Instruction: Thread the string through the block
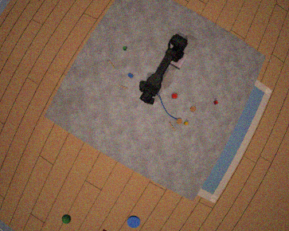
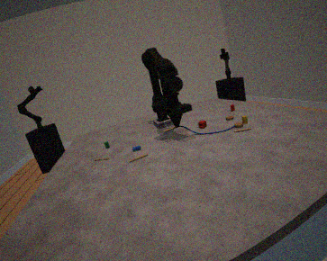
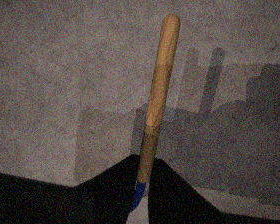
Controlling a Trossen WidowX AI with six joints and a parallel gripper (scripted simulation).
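Right now my gripper tip is 20 mm to the left of the thin stick. From my gripper tip the other things lie so: round button (90 mm ahead, 260 mm to the left, 50 mm below); red wooden block (50 mm behind, 150 mm to the left, 40 mm below); blue piece (40 mm behind, 190 mm to the right, 50 mm below).
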